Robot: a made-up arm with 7 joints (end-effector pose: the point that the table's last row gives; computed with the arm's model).
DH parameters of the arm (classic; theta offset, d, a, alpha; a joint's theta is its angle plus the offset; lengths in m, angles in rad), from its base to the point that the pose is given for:
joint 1: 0 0.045 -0.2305 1.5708
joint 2: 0 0.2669 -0.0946 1.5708
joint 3: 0 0.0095 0.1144 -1.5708
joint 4: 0 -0.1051 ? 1.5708
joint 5: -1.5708 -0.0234 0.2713 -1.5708
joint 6: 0 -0.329 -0.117 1.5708
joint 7: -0.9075 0 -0.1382 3.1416
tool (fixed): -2.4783 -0.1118 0 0
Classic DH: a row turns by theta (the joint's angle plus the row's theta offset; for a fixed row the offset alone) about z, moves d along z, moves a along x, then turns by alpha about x.
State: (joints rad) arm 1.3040 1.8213 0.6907 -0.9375 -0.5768 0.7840 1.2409
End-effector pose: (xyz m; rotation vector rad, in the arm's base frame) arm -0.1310 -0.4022 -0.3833 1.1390 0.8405 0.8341
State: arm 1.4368 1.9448 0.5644 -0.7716 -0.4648 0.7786 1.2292
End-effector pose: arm -0.0811 -0.2620 -0.4157 1.3150 0.6960 0.9265
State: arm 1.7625 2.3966 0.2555 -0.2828 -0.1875 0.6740 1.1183
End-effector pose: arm -0.0508 0.1654 -0.2189 2.1901 0.2453 1.1250
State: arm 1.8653 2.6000 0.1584 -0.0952 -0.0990 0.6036 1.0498
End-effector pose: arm -0.0623 0.2426 -0.0408 2.6222 0.0529 1.0662
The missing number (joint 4, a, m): -0.1345
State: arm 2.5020 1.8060 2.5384 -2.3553 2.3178 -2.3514 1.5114
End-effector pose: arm 0.0514 0.4752 0.1407 -0.5210 -1.5785 2.5256
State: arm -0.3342 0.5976 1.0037 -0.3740 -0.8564 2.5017 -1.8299
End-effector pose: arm -0.4999 0.2833 0.1889 -1.2055 2.8098 -0.6982
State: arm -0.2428 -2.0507 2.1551 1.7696 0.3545 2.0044 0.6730
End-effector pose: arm -0.7530 -0.7348 -0.0998 -0.0842 0.2516 -0.5490
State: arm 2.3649 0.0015 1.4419 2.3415 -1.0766 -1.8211 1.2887
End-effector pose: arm 0.6762 0.0989 -0.5332 -0.8843 2.1251 1.2589
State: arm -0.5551 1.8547 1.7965 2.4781 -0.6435 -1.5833 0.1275
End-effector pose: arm -0.1118 -0.6086 0.1080 0.3218 -0.7550 1.6176
